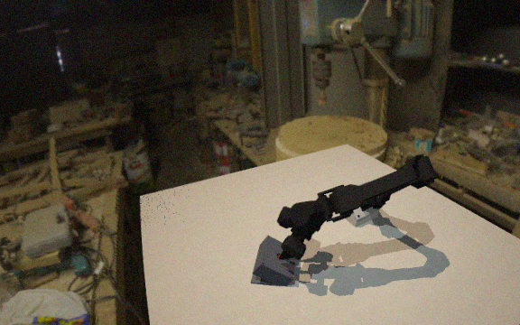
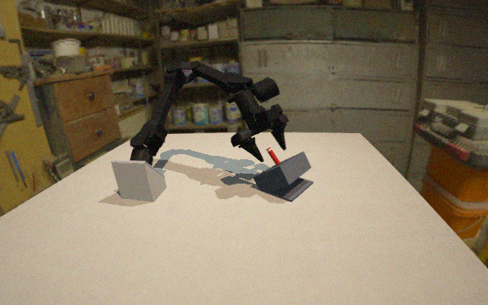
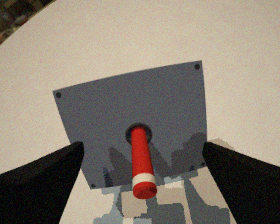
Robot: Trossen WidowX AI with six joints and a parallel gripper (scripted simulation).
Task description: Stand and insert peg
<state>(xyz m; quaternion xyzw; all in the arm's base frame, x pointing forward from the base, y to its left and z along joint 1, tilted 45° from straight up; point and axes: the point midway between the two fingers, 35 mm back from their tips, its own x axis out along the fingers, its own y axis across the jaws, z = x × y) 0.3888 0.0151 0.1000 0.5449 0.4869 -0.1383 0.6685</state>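
My gripper tip is now 1 cm past the red peg and 1 cm to the right of it. Also, from my gripper tip: dark sloped panel (3 cm ahead, 1 cm to the right, 5 cm below).
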